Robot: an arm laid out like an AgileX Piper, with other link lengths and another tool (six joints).
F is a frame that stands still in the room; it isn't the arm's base.
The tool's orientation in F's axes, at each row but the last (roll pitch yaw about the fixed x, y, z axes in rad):
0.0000, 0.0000, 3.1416
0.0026, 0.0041, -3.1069
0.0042, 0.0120, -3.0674
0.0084, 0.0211, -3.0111
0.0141, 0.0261, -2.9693
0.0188, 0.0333, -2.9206
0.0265, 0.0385, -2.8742
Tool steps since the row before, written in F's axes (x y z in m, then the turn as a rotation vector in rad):
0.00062, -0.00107, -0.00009, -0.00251, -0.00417, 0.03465
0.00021, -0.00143, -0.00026, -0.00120, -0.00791, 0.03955
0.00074, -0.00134, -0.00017, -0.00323, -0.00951, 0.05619
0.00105, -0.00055, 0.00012, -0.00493, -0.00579, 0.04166
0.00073, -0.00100, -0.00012, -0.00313, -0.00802, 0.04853
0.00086, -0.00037, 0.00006, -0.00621, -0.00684, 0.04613
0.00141, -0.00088, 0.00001, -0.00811, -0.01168, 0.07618
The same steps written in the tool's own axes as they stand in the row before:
-0.00062, 0.00107, -0.00009, 0.00251, 0.00417, 0.03465
-0.00016, 0.00144, -0.00026, 0.00131, 0.00797, 0.03954
-0.00064, 0.00139, -0.00018, 0.00325, 0.00948, 0.05619
-0.00097, 0.00068, 0.00009, 0.00476, 0.00545, 0.04173
-0.00054, 0.00111, -0.00015, 0.00319, 0.00805, 0.04852
-0.00076, 0.00055, 0.00002, 0.00602, 0.00618, 0.04625
-0.00113, 0.00122, -0.00007, 0.00797, 0.01115, 0.07627

